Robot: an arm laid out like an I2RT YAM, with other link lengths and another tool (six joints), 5 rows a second.
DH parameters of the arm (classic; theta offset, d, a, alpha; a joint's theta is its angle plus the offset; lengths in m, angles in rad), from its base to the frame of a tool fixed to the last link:
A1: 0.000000 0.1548 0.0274 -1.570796
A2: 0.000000 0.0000 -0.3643 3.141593
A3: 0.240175 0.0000 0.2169 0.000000
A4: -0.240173 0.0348 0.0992 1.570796
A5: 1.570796 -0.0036 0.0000 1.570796
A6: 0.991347 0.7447 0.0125 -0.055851
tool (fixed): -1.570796 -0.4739 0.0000 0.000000
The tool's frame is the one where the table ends.
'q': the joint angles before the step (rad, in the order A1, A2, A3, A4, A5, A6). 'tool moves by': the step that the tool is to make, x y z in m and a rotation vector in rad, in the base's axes. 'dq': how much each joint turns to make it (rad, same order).
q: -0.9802 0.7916 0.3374 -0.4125 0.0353 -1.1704
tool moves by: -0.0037 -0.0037 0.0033 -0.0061 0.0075 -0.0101
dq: -0.0257 0.0060 0.0121 -0.0045 -0.0028 -0.0181
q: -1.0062 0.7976 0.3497 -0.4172 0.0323 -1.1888
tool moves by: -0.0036 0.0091 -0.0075 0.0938 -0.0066 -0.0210
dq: -0.0858 0.0554 0.0503 -0.0731 -0.0812 -0.0184
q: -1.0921 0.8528 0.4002 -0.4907 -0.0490 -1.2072
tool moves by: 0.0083 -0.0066 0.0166 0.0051 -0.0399 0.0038
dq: -0.0578 0.0246 0.0584 -0.0233 -0.0672 -0.0272
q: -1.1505 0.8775 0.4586 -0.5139 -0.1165 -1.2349
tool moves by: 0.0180 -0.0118 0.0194 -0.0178 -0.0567 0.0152
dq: 0.0007 0.0259 0.0353 0.0322 -0.0441 0.0159
